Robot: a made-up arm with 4 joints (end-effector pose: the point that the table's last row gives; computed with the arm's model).
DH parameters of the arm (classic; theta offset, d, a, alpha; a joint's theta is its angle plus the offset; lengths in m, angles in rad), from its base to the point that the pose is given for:
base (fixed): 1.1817 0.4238 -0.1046 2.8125
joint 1: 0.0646 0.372 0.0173 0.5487
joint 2: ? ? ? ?
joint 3: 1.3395 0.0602 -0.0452 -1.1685
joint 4: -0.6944 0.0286 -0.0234 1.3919
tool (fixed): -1.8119 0.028 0 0
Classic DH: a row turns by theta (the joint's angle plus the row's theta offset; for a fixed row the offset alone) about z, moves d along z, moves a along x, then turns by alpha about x.
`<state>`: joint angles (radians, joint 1 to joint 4).
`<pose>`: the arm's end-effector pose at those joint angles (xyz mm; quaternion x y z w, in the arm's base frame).
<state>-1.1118 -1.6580 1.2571 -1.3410</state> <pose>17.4 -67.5 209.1 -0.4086 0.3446 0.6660 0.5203</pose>
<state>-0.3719 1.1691 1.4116 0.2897</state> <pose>222.1 -140.1 170.5 -0.3536 0.7080 -0.1914 0.5805</pose>
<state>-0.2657 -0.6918 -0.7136 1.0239</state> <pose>3.7 -73.9 189.4 -0.5501 -0.3996 -0.1700 0.7133</pose>
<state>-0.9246 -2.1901 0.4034 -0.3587</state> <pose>77.6 -127.0 243.8 -0.0283 -0.0680 0.9217 0.3809</pose>
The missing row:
joint 2: 1.2687 -0.0773 0.0245 1.5972
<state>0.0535 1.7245 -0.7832 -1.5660</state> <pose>144.3 -109.7 132.6 -0.2029 -0.5960 -0.6840 0.3684</pose>
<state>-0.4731 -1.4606 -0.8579 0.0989</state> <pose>26.9 -184.5 184.6 0.1638 -0.3893 0.2573 0.8691</pose>
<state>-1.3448 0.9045 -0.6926 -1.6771</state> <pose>15.3 -67.5 114.2 0.3258 -0.4050 0.0443 0.8531</pose>
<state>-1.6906 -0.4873 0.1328 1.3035</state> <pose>-54.4 -91.7 179.7 -0.6056 -0.5896 0.5114 0.1551</pose>
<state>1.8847 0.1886 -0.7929 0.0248</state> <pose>101.1 -183.3 211.4 -0.2140 0.1357 -0.9661 0.0500</pose>
